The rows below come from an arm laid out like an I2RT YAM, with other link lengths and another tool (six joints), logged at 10 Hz.
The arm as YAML. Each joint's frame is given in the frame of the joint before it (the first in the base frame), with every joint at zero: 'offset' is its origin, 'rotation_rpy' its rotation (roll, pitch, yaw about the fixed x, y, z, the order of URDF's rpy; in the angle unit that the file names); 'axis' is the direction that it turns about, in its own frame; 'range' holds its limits. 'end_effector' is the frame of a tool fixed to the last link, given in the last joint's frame.
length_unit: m
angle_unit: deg
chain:
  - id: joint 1
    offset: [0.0, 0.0, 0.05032]
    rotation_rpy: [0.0, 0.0, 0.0]
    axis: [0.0, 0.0, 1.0]
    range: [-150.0, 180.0]
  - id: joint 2
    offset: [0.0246, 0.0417, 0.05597]
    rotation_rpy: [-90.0, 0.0, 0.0]
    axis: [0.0, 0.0, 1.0]
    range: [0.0, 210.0]
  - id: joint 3
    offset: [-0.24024, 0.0, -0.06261]
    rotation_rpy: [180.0, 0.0, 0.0]
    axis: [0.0, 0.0, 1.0]
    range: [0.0, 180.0]
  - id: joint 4
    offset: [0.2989, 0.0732, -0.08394]
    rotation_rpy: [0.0, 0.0, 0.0]
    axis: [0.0, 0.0, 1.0]
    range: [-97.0, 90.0]
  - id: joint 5
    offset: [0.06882, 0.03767, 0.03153]
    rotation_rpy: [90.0, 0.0, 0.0]
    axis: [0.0, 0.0, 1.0]
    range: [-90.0, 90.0]
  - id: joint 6
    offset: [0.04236, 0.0, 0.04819]
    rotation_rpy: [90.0, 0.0, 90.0]
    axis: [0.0, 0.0, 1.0]
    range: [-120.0, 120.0]
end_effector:
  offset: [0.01, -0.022, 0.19]
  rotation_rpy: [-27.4, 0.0, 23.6]
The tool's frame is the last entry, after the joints.
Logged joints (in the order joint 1, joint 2, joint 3, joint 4, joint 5, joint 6), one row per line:
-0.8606, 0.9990, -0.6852, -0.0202, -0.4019, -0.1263
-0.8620, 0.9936, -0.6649, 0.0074, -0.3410, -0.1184
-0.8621, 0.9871, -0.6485, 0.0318, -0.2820, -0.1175
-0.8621, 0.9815, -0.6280, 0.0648, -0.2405, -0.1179
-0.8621, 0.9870, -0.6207, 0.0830, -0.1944, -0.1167
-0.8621, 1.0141, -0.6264, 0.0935, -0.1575, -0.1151
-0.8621, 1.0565, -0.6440, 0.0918, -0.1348, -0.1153
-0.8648, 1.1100, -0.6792, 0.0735, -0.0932, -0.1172
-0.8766, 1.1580, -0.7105, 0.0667, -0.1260, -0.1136
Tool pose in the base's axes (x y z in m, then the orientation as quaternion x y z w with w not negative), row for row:
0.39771, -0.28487, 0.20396, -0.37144, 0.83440, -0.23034, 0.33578
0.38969, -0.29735, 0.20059, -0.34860, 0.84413, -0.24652, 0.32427
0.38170, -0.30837, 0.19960, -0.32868, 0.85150, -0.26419, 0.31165
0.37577, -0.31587, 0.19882, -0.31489, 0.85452, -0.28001, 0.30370
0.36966, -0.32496, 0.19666, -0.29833, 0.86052, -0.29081, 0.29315
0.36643, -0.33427, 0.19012, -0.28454, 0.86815, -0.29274, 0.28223
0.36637, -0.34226, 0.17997, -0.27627, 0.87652, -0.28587, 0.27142
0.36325, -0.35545, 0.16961, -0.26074, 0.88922, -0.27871, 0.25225
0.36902, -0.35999, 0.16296, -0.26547, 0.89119, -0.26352, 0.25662
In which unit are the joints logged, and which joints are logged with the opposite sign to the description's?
The joints are logged in radians. Opposite sign: joint 3.
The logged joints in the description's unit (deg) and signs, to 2 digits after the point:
-49.31, 57.24, 39.26, -1.16, -23.03, -7.24
-49.39, 56.93, 38.10, 0.42, -19.54, -6.78
-49.39, 56.56, 37.16, 1.82, -16.16, -6.73
-49.39, 56.24, 35.98, 3.71, -13.78, -6.76
-49.39, 56.55, 35.56, 4.76, -11.14, -6.69
-49.39, 58.10, 35.89, 5.36, -9.02, -6.59
-49.39, 60.53, 36.90, 5.26, -7.72, -6.61
-49.55, 63.60, 38.92, 4.21, -5.34, -6.72
-50.23, 66.35, 40.71, 3.82, -7.22, -6.51

